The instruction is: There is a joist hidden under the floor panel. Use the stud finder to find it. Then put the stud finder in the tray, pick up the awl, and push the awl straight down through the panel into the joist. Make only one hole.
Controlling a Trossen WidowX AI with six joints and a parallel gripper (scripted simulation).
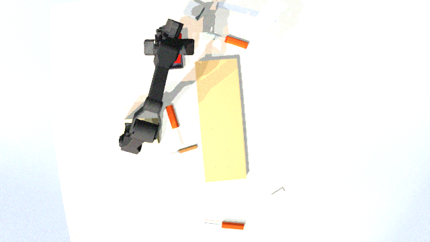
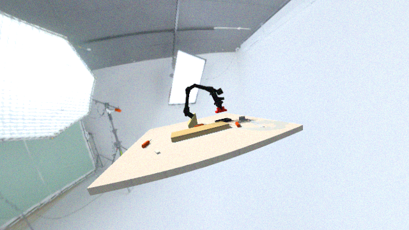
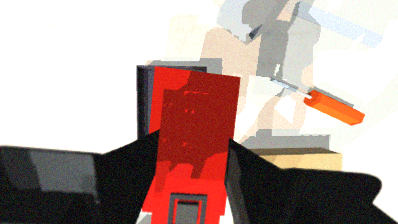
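Right now my gripper tip is 13 cm above the dark grey tray, 3 cm past it and 1 cm to the right of it. Round my gripper tip: red stud finder 2 cm to the right, 2 cm above; then pale grey block 20 cm to the left, 13 cm below, 7 cm ahead; then awl 43 cm to the right, 14 cm below, 3 cm ahead.
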